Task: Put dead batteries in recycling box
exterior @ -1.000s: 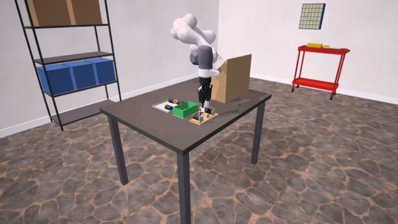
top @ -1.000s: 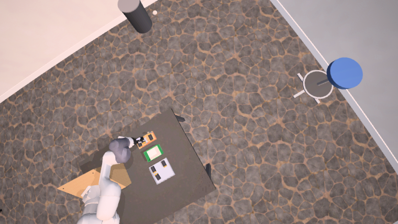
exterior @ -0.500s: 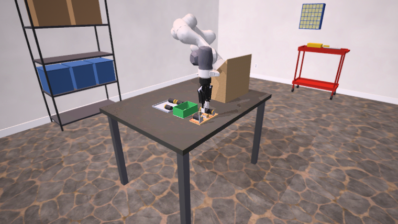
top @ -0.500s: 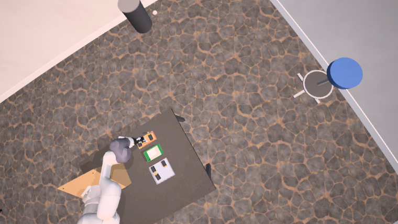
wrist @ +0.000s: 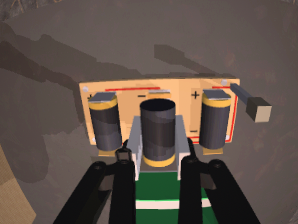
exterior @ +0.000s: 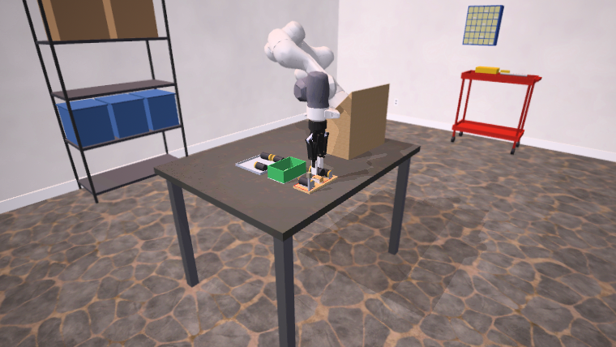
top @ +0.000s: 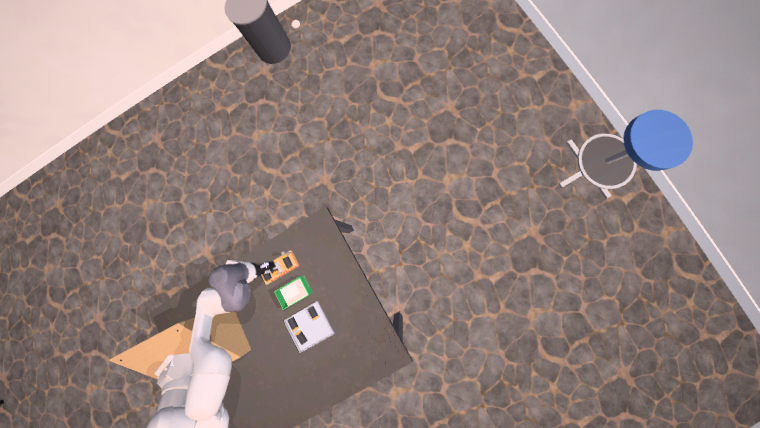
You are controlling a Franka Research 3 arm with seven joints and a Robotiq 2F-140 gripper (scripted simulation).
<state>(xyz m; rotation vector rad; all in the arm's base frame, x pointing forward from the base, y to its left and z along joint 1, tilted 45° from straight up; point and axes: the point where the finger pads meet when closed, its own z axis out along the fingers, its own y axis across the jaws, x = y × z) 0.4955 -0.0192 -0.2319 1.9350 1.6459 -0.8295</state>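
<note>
Now: the bulb 10 cm ahead of my hand and 2 cm to the left of it. Also, from my hand: white tray (3 cm behind, 34 cm to the right, 8 cm below); green recycling box (1 cm ahead, 16 cm to the right, 7 cm below).
</note>
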